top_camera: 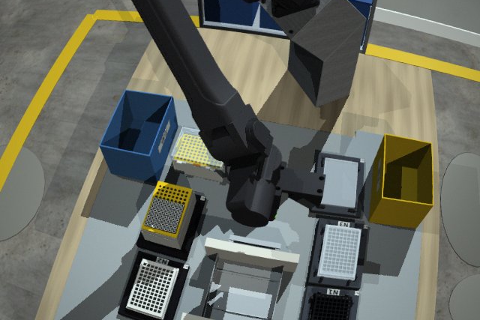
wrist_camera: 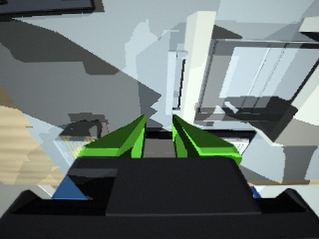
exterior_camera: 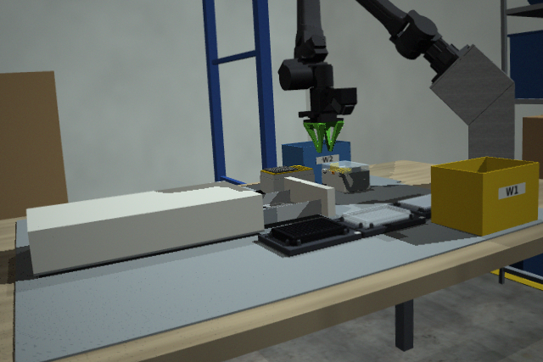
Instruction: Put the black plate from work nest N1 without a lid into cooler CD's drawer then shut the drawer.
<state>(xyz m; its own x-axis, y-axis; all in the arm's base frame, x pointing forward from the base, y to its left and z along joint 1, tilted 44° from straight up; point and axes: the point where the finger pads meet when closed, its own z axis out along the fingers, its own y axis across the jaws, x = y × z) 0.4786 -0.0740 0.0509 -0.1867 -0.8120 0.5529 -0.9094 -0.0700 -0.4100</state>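
Now: the black plate 210 mm ahead of my hand, 150 mm to the left of it and 130 mm below it. Round my hand: yellow tube rack 50 mm behind, 200 mm to the right, 90 mm below; clear plate 40 mm ahead, 180 mm to the left, 130 mm below; drawer 170 mm ahead, 40 mm to the right, 120 mm below.
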